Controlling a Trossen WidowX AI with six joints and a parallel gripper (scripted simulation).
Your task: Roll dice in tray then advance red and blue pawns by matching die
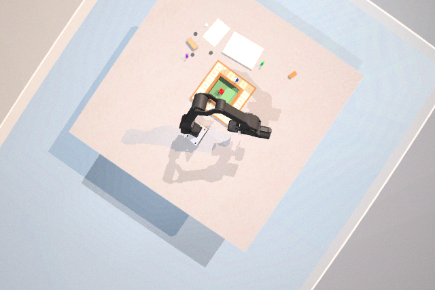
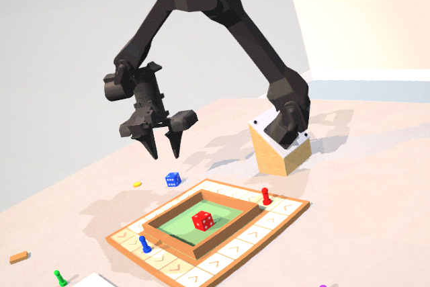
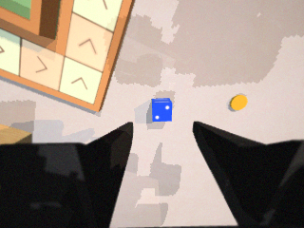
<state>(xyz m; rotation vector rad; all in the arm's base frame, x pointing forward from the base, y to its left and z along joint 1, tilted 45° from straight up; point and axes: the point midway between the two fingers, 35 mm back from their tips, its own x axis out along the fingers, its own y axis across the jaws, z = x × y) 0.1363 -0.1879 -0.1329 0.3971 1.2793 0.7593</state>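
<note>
My gripper tip is 30 mm short of the red pawn, 280 mm to the right of it and 40 mm above it. Round my gripper tip: blue pawn: 240 mm ahead, 170 mm to the left, 40 mm below; then green tray: 130 mm ahead, 200 mm to the left, 60 mm below; then yellow disc: 40 mm ahead, 110 mm to the right, 70 mm below.
</note>
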